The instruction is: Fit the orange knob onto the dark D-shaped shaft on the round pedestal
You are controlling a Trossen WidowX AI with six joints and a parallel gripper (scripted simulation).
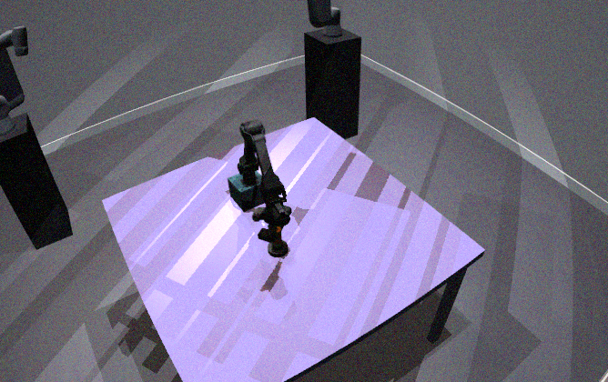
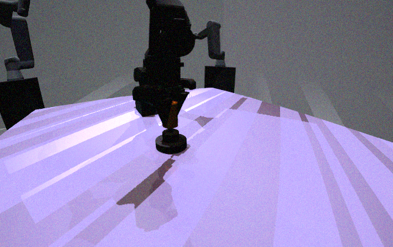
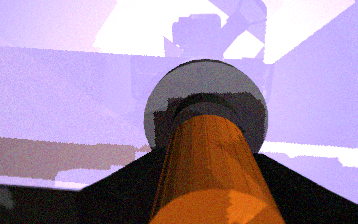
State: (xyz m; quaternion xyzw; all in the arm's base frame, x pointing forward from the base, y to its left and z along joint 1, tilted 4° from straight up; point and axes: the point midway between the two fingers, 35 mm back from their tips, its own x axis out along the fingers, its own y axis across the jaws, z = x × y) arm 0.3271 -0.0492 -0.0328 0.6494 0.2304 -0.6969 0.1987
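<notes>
Now: the orange knob 20 mm above my gripper tip. Also, from my gripper tip: dark round pedestal 40 mm below.
</notes>
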